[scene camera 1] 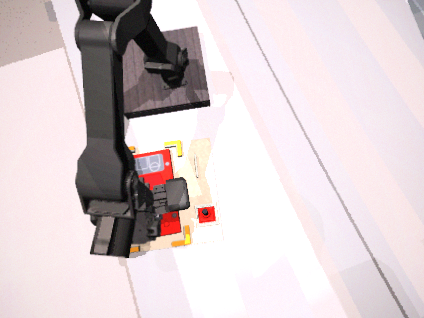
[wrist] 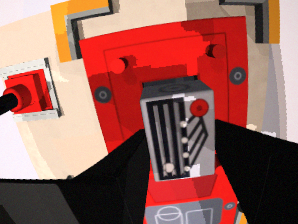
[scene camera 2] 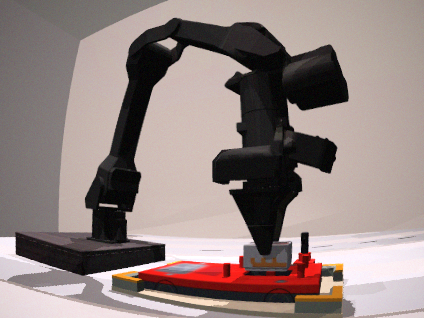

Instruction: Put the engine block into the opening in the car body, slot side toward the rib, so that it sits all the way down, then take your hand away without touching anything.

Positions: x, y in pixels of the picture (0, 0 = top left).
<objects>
my gripper: scene camera 1 150, 207; wrist; scene camera 2
same spot on my gripper: (wrist: 119, 181) = (scene camera 2: 282, 208)
</objects>
